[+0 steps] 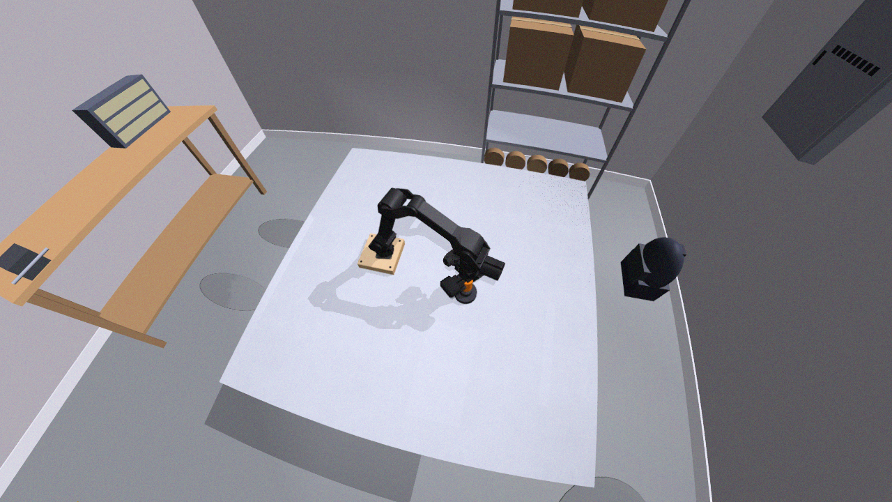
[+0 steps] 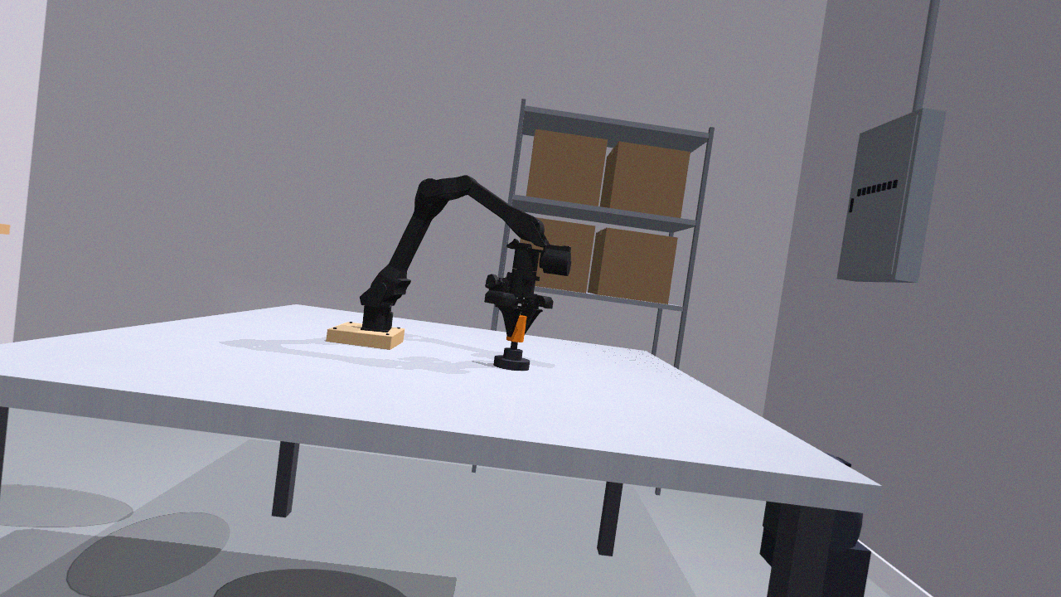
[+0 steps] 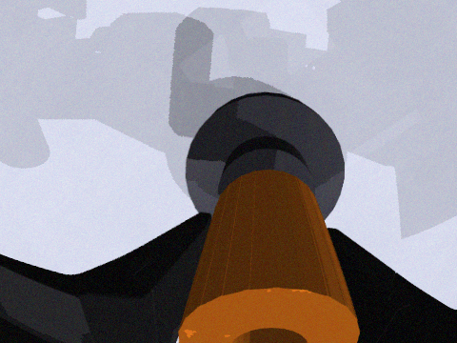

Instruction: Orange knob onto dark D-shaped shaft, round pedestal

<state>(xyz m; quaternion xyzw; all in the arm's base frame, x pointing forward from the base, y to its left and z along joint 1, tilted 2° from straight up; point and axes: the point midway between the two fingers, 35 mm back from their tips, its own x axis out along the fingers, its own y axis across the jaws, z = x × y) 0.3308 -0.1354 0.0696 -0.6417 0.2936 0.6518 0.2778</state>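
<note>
My gripper tip is now 2 cm below the orange knob. Round my gripper tip: dark round pedestal (4 cm below).
</note>
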